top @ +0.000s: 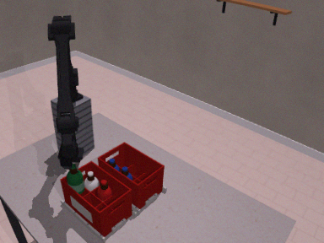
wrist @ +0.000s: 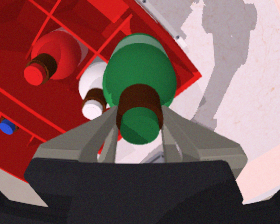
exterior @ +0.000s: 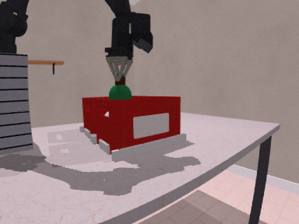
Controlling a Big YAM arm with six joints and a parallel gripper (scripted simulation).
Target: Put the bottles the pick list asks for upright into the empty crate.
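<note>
My gripper is now 6 cm above the green-label bottle. From my hand the other things lie so: blue bottle (22 cm to the left, 15 cm below, 2 cm ahead); white-label bottle (15 cm below, 8 cm to the left, 1 cm ahead); red-label bottle (15 cm below, 10 cm ahead, 8 cm to the left).
</note>
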